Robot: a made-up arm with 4 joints. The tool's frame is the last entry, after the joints.
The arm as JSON. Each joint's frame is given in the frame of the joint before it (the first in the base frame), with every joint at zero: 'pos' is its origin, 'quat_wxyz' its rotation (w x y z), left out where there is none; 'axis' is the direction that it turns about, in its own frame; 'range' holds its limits. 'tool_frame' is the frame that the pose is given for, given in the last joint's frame.
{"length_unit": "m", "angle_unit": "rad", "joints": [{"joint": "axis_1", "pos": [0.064, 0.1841, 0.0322], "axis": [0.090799, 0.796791, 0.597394], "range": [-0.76, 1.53]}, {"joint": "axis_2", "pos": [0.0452, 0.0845, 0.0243], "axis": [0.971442, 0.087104, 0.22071], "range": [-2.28, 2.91]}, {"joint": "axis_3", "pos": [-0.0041, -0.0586, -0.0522], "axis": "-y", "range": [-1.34, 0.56]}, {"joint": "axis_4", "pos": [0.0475, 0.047, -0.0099], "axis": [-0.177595, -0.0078, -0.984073], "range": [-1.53, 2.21]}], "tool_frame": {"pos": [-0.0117, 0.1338, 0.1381], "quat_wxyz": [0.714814, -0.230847, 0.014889, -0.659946]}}
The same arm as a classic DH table. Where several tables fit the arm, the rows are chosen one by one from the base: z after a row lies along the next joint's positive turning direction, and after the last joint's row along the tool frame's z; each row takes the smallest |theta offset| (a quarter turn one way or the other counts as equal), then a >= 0, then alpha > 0; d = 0 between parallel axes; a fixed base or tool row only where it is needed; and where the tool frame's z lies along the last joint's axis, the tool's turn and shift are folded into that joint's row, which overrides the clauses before.
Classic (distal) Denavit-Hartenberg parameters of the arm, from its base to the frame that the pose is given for. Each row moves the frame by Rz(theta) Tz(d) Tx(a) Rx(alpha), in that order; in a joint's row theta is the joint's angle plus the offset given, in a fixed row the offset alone. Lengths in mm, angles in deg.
base (fixed): d -109.5, theta offset -6.5, a 42.7, alpha -53.32
axis_1: d 313, theta offset 86.43, a 35.9, alpha 73.17
axis_2: d 19, theta offset -35.99, a 50, alpha 95
axis_3: d 10.2, theta offset 66.97, a 48.5, alpha 89.55
axis_4: d 139.7, theta offset 28.16, a -94.4, alpha 159.9
tool (fixed): d 291, theta offset -58.89, a 0, alpha 0
Joint limits (deg, base to tool): -43.54..87.66 -130.63..166.73 -76.78..32.09 -87.66..126.62

